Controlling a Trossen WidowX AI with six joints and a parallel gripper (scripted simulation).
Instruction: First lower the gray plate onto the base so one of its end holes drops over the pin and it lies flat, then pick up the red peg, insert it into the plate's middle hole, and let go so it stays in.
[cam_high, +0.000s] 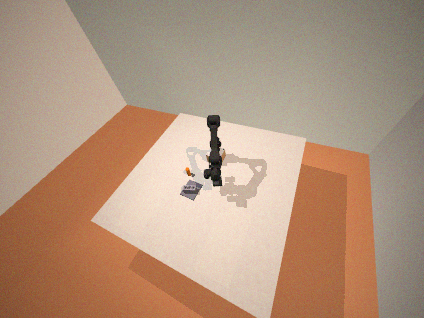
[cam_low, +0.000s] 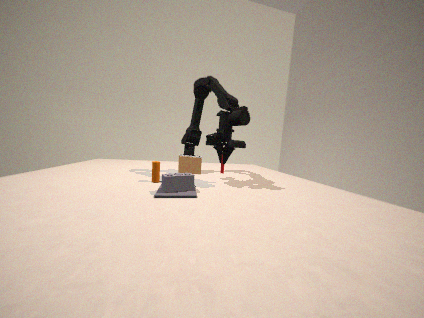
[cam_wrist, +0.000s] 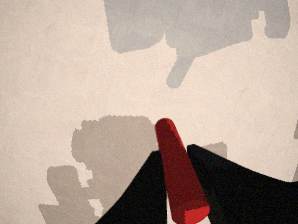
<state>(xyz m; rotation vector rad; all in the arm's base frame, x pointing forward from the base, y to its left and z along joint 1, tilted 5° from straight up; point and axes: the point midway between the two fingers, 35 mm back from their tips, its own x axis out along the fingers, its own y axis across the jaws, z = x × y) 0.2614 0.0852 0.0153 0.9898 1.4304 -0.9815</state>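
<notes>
Now: the gray plate 9 cm ahead of my gripper tip, 20 cm to the right of it and 4 cm below it. Round my gripper tip: base 8 cm ahead, 18 cm to the right, 7 cm below; red peg right at my gripper tip; orange cylinder 5 cm behind, 26 cm to the right, 4 cm below.
</notes>
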